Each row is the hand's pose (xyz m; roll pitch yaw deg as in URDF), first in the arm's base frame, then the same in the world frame.
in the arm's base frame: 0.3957 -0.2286 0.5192 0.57 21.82 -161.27
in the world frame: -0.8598 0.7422 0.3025 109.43 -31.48 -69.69
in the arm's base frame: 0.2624 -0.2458 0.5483 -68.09 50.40 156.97
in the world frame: -0.8772 0.6067 0.3183 51.24 -10.72 -28.51
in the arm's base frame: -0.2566 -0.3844 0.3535 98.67 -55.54 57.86
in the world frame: -0.7068 0.1294 0.5824 55.47 55.80 164.27
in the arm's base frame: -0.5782 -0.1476 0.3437 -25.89 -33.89 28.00
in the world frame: -0.5503 -0.1951 0.4098 -122.93 42.23 122.67
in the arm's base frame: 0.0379 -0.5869 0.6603 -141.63 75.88 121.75
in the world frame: -1.1055 0.3800 0.5936 3.27 -15.41 0.94
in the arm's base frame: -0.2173 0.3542 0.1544 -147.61 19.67 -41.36
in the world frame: -0.1965 0.1724 0.0128 103.40 -39.10 95.61
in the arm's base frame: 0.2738 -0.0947 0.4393 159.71 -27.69 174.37
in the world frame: -0.7131 0.6294 0.2322 -85.85 11.27 -105.50
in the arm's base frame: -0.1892 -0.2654 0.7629 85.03 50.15 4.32
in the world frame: -1.0203 0.1284 0.2856 -30.49 -13.71 50.34
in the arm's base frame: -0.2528 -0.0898 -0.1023 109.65 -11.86 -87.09
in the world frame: -0.1708 0.1931 0.5258 -56.97 -50.30 175.29
